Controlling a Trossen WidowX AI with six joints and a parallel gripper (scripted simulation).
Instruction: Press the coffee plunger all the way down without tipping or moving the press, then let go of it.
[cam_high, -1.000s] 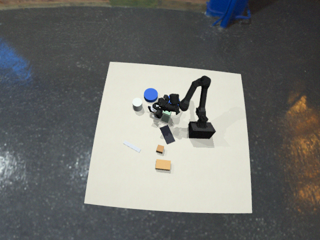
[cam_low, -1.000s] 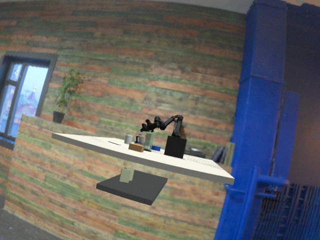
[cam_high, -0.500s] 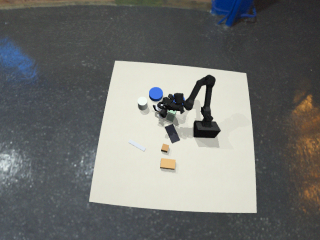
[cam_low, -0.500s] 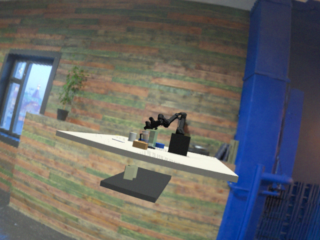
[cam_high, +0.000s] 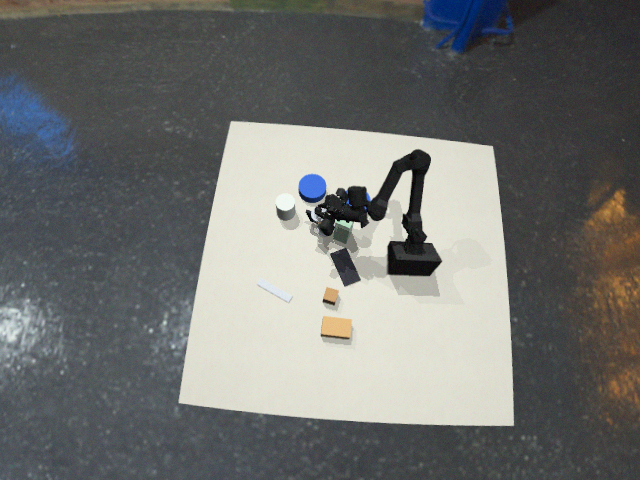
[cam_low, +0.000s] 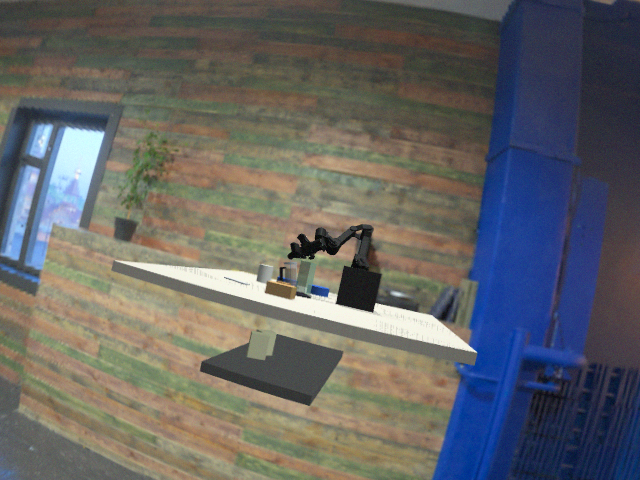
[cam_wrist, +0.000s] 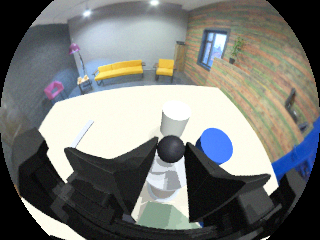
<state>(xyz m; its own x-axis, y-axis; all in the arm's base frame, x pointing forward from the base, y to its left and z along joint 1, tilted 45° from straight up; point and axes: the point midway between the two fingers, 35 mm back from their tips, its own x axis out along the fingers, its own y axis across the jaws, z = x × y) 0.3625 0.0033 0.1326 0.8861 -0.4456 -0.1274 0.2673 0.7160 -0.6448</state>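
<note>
The coffee press is 9 cm below my gripper tip and 1 cm behind it. From my gripper tip the other things lie so: pale green box 12 cm behind, 9 cm below, 2 cm to the left; white cylinder 13 cm ahead, 12 cm below, 5 cm to the right; dark flat card 17 cm below, 16 cm to the left, 15 cm behind.
</note>
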